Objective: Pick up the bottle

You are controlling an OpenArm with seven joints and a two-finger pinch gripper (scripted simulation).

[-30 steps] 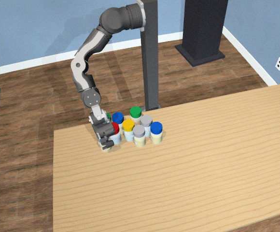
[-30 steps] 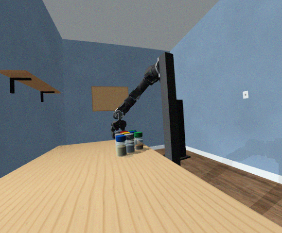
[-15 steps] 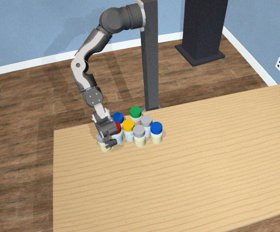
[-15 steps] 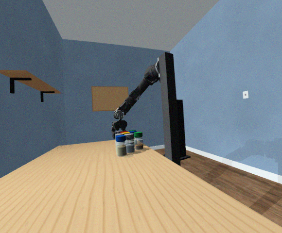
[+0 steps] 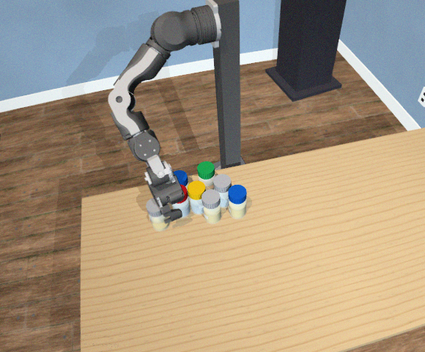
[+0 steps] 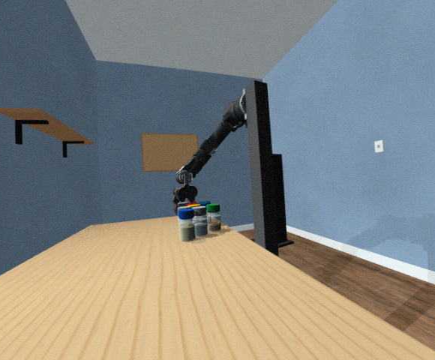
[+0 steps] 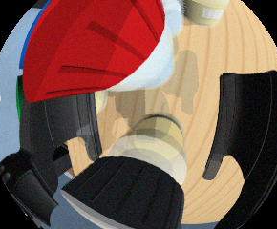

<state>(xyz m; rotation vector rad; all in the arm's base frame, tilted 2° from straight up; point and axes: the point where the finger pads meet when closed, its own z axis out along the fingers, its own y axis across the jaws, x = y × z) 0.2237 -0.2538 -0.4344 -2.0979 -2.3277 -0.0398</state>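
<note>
Now: hand 30 mm to the left of the grey-capped bottle and 10 mm above it. From my hand the other things lie so: green-capped bottle (90 mm behind, 10 mm to the left, 10 mm below); then yellow-capped bottle (10 mm behind, 100 mm to the left, 10 mm below).
</note>
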